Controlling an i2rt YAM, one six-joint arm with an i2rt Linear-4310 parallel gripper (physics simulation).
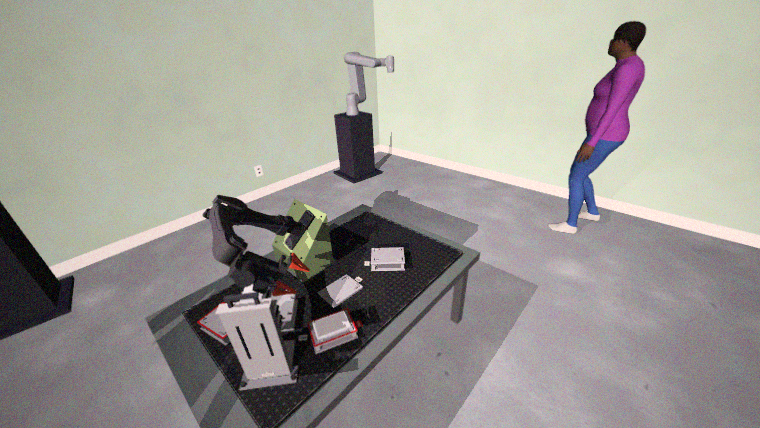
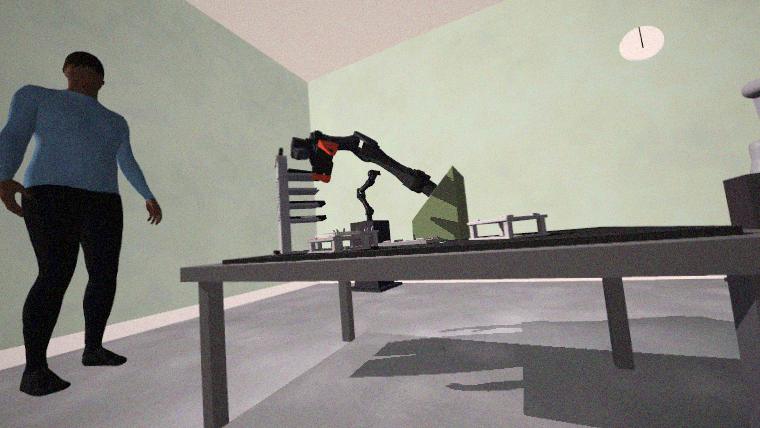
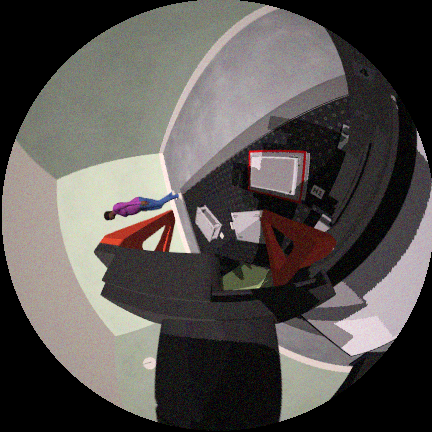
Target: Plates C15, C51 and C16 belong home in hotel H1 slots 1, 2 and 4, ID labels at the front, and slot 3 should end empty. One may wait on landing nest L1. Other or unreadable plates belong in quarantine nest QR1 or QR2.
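Frame: origin at the arm's base, x right, y back, z down, level; metres.
Seen in the pictures: gripper, fingertip midpoint: (image 1: pixel 302 281) (image 2: pixel 329 169) (image 3: pixel 217 214); arm's base, origin of the base link: (image 1: pixel 300 230) (image 2: pixel 439 195).
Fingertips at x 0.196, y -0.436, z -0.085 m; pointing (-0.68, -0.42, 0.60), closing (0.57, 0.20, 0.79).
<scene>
Pixels of each thing's top centre, then the offset from my fingertips to it.
- pale plate, middle of its top: (image 3: pixel 269 173) (image 2: pixel 337 232) (image 1: pixel 331 323) dx -0.056, dy -0.045, dz +0.214 m
- raised white nest, middle of its top: (image 2: pixel 503 216) (image 1: pixel 387 254) (image 3: pixel 201 224) dx -0.489, dy +0.130, dz +0.212 m
My gripper (image 1: pixel 291 275) (image 2: pixel 324 162) (image 3: pixel 217 214) is open, its red fingers wide apart with no plate between them. It is raised beside the upper shelves of hotel H1 (image 1: pixel 249 345) (image 2: pixel 283 207), a white tower with several shelves. A pale plate (image 1: pixel 332 324) (image 3: pixel 272 175) lies on a red-bordered nest (image 1: pixel 335 342) (image 3: pixel 277 151) beside the hotel. Another red-bordered nest (image 1: pixel 211 325) is partly hidden behind the hotel. A raised white nest (image 1: pixel 387 256) (image 3: pixel 206 221) stands farther off. I cannot read plate IDs or tell which hotel slots are filled.
A low, flat white fixture (image 1: pixel 344 290) (image 3: pixel 246 226) lies between the raised nest and the red-bordered nest. The green angled arm mount (image 1: pixel 313 249) (image 2: pixel 444 210) stands at the table's side. More white fixtures sit behind the hotel. People stand away from the table (image 1: pixel 470 255) (image 2: pixel 478 264).
</scene>
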